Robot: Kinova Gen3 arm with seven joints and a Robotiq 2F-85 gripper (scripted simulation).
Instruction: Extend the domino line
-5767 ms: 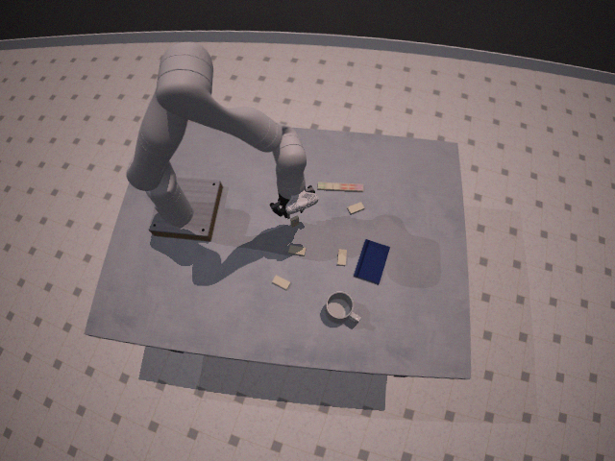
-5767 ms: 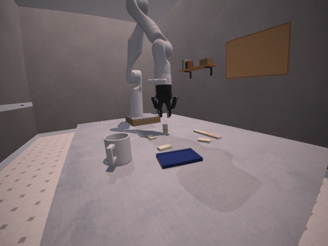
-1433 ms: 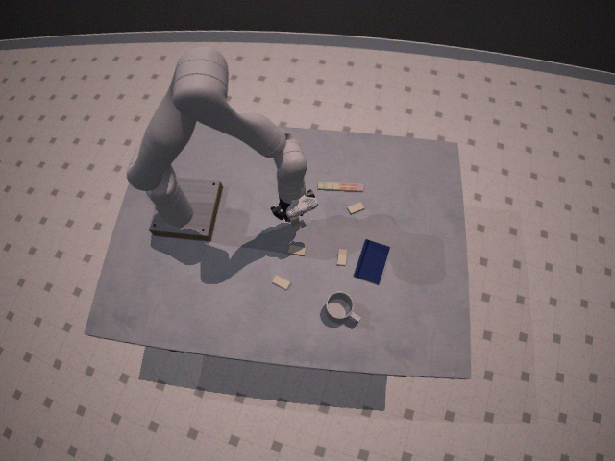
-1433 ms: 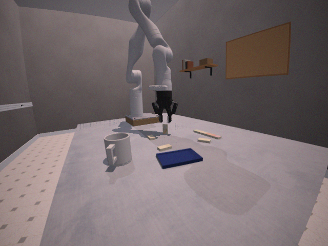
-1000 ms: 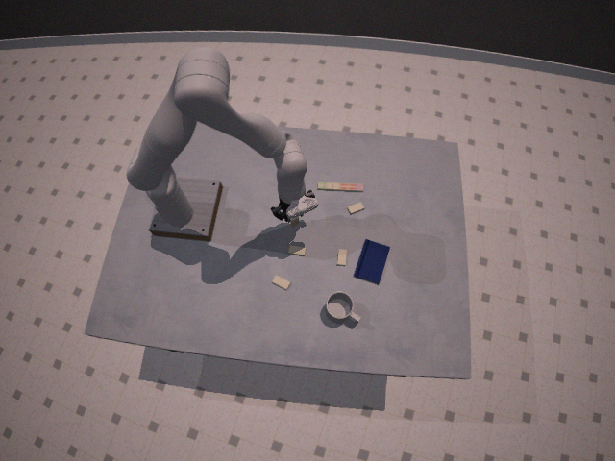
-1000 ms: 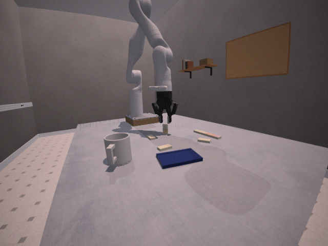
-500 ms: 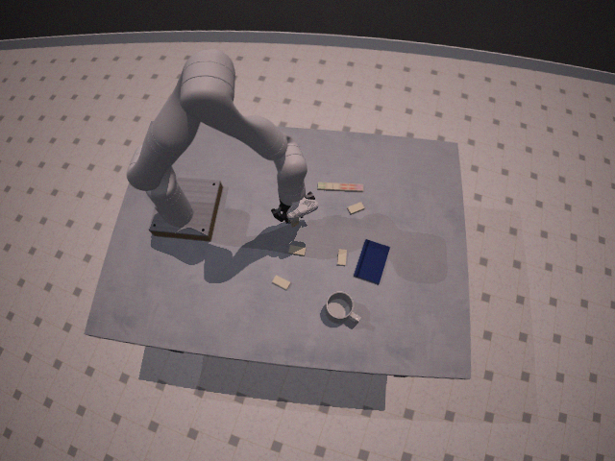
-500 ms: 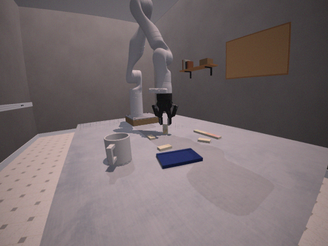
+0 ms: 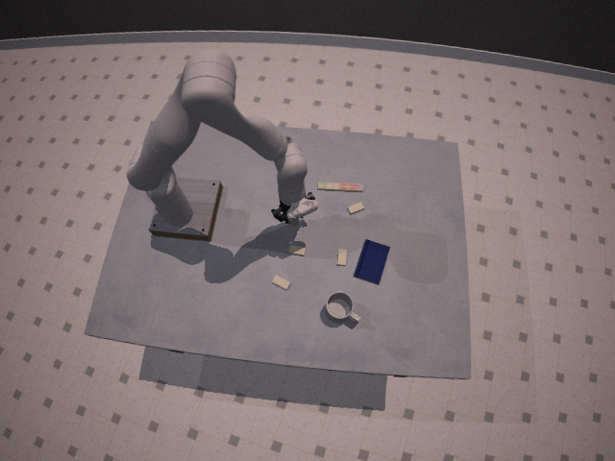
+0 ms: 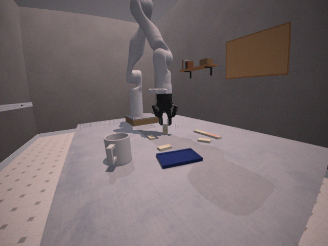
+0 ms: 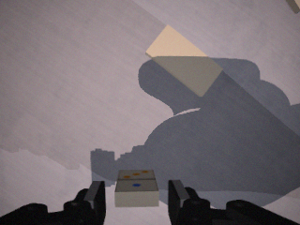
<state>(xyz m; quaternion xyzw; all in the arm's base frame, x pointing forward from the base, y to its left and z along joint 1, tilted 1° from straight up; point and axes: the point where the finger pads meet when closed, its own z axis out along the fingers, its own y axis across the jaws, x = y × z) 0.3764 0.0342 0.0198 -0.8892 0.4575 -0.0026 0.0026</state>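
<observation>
Now: hand 4 cm above the cream domino.
</observation>
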